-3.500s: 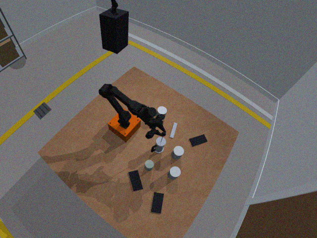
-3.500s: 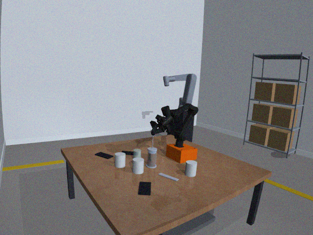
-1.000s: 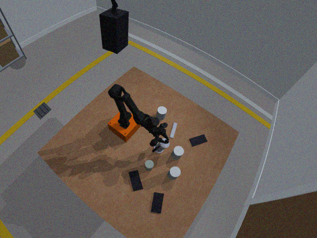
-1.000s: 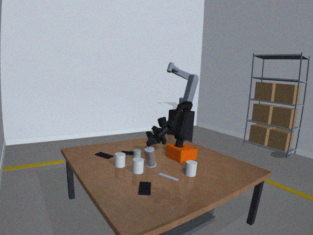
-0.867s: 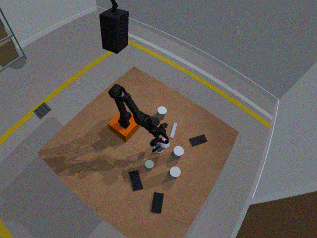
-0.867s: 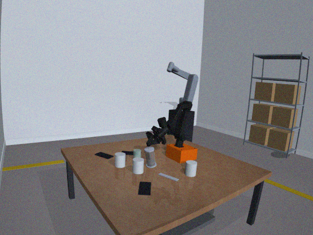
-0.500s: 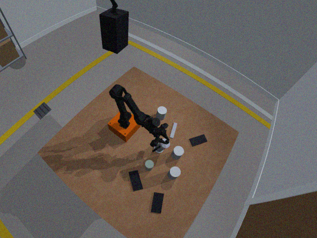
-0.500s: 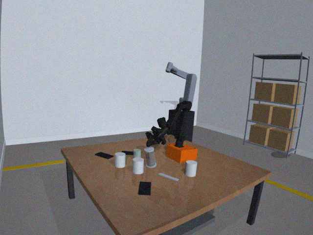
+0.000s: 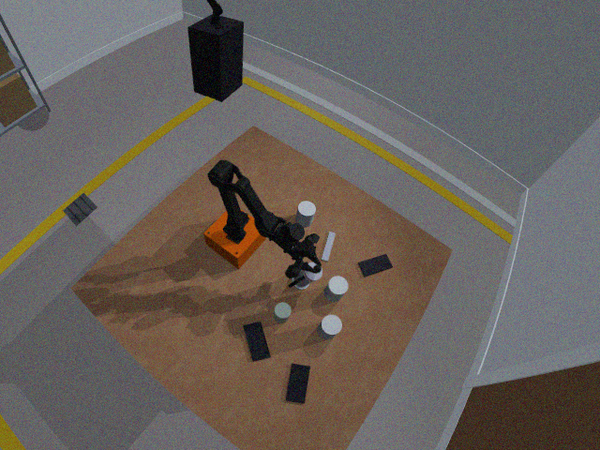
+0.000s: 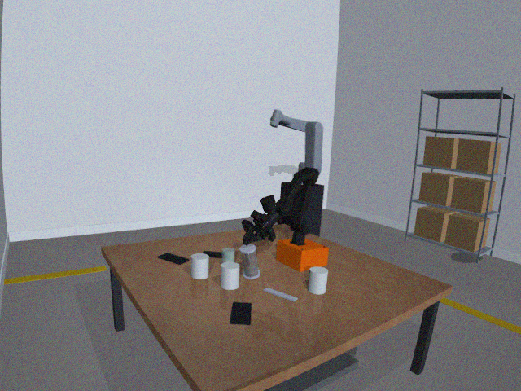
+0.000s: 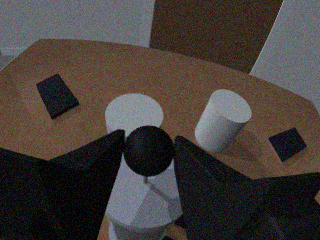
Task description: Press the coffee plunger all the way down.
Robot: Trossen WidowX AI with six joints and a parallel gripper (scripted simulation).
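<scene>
The coffee press lies 9 cm below my gripper tip, 4 cm behind it and 1 cm to the right of it. From my gripper tip the other things lie so: pale green cup: 17 cm to the right, 14 cm below, 5 cm behind; then white bar: 21 cm to the left, 18 cm below, 2 cm behind.
</scene>
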